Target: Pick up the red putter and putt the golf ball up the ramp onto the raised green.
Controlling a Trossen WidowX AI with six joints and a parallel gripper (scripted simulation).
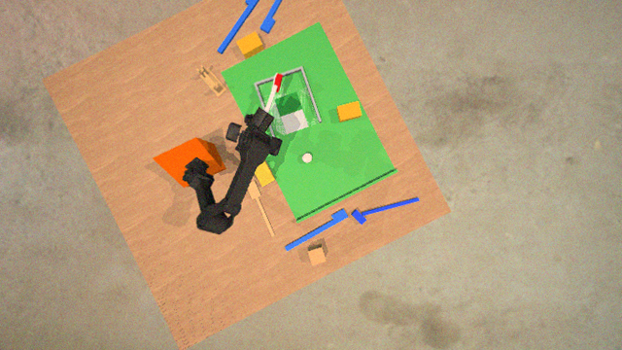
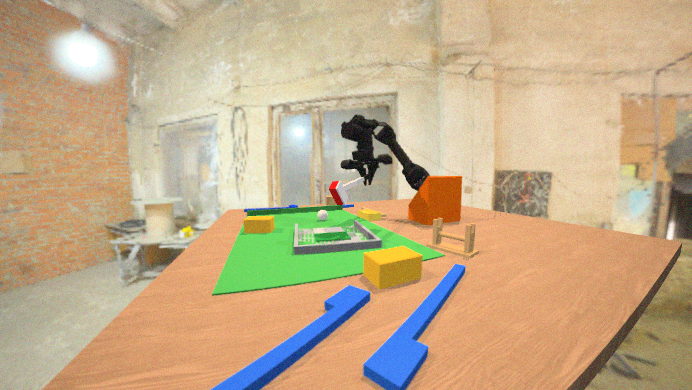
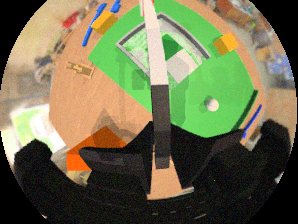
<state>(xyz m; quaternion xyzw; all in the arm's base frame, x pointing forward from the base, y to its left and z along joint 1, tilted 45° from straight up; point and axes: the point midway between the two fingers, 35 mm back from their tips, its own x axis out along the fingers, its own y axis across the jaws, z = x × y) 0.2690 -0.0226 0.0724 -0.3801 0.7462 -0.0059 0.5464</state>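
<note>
My gripper tip is 170 mm past the wooden stick, 200 mm to the left of it and 140 mm above it. The rest, counted from my gripper tip: putter 90 mm ahead, 70 mm to the left, 10 mm above; grey-framed enclosure 190 mm ahead, 100 mm to the left, 140 mm below; white golf ball 110 mm ahead, 160 mm to the right, 120 mm below.
</note>
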